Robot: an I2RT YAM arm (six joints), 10 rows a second.
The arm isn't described. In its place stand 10 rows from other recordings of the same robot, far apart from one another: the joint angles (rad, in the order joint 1, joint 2, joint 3, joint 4, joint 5, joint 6), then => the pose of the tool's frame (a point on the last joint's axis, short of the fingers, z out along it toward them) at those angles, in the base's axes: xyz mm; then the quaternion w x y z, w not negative.
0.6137 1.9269 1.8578 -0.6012 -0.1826 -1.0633 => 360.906, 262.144, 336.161, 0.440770, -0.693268, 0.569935, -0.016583
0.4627 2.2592 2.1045 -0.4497 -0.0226 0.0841 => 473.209, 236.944, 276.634, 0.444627, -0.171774, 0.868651, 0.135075
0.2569 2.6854 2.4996 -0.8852 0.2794 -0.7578 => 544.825, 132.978, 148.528, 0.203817, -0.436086, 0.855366, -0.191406
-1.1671 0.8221 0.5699 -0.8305 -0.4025 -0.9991 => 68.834, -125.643, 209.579, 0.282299, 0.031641, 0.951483, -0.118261
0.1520 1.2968 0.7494 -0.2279 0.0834 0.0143 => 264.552, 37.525, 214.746, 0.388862, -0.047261, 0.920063, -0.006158
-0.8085 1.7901 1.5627 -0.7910 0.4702 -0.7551 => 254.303, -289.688, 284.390, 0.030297, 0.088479, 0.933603, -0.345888
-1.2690 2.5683 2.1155 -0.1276 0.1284 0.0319 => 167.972, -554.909, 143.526, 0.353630, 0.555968, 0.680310, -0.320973
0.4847 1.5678 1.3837 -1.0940 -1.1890 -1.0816 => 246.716, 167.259, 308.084, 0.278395, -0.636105, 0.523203, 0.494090
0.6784 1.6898 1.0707 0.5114 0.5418 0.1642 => 314.842, 230.190, 271.091, 0.668811, -0.009431, 0.738891, 0.081504
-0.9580 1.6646 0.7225 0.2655 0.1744 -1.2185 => 180.361, -267.267, 145.185, 0.130302, -0.079336, 0.895561, -0.417969
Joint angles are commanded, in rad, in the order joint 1, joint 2, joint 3, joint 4, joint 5, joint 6. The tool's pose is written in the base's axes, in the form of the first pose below.
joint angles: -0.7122 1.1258 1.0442 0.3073 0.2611 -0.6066
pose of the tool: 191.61, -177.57, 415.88, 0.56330, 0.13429, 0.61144, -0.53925
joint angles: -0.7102 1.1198 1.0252 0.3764 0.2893 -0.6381
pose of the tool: 189.27, -176.15, 417.76, 0.56394, 0.13658, 0.58998, -0.56146
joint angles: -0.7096 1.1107 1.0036 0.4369 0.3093 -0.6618
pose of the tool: 186.30, -174.28, 418.46, 0.56547, 0.13901, 0.57134, -0.57835
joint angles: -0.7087 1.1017 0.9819 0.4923 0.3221 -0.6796
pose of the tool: 183.56, -172.21, 418.49, 0.56866, 0.14051, 0.55466, -0.59097
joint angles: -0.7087 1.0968 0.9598 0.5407 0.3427 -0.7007
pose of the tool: 181.47, -171.33, 416.61, 0.56557, 0.14447, 0.54235, -0.60426
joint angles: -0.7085 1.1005 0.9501 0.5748 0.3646 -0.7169
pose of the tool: 181.07, -171.88, 415.62, 0.56085, 0.15007, 0.53397, -0.61465
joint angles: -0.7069 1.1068 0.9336 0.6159 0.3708 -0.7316
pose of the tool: 182.00, -172.42, 412.38, 0.55994, 0.14928, 0.52733, -0.62137
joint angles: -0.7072 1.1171 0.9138 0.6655 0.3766 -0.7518
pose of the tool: 183.23, -173.82, 407.85, 0.55701, 0.14759, 0.52046, -0.63014
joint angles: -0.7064 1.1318 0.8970 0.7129 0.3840 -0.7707
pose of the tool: 185.35, -175.69, 403.06, 0.55345, 0.14657, 0.51500, -0.63796
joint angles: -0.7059 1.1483 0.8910 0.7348 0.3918 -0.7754
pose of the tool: 188.21, -178.30, 399.09, 0.55014, 0.14847, 0.51535, -0.64009
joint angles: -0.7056 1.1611 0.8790 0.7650 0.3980 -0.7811
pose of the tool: 190.08, -180.06, 394.68, 0.54828, 0.14989, 0.51333, -0.64297
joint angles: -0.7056 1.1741 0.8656 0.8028 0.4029 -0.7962
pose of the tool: 191.62, -181.58, 390.42, 0.54503, 0.14888, 0.50953, -0.64897
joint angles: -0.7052 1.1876 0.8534 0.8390 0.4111 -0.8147
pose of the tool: 193.14, -183.09, 386.24, 0.53974, 0.14831, 0.50630, -0.65601
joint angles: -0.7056 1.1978 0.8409 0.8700 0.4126 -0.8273
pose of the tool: 194.14, -184.14, 382.31, 0.53710, 0.14650, 0.50368, -0.66058
